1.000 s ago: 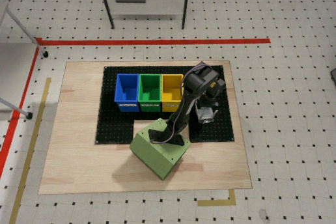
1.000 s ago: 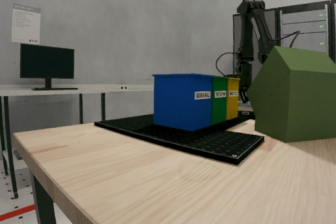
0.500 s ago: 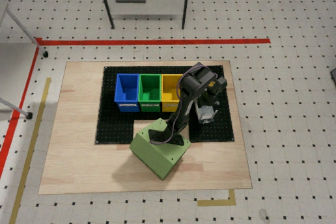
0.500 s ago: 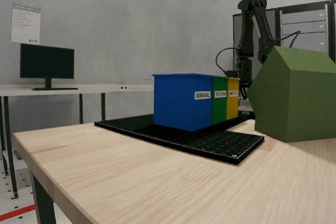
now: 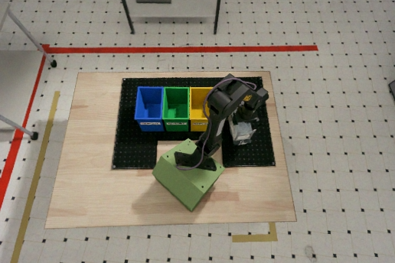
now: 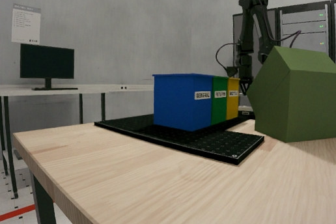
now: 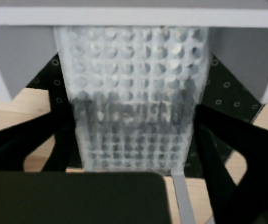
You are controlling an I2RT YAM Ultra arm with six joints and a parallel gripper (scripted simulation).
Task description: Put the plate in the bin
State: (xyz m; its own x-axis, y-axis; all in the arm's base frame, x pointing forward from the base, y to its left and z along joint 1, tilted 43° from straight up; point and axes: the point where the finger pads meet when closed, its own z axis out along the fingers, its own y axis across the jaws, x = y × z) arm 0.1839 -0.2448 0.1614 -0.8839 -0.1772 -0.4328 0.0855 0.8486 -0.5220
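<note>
The green returns bin lies 16 cm ahead of my hand, 31 cm to the left of it and 2 cm below it. The rest, counted from my hand: clear 96-well plate: 1 cm below; then yellow bin: 12 cm ahead, 18 cm to the left, 2 cm below; then blue bin: 19 cm ahead, 44 cm to the left, 2 cm below.
</note>
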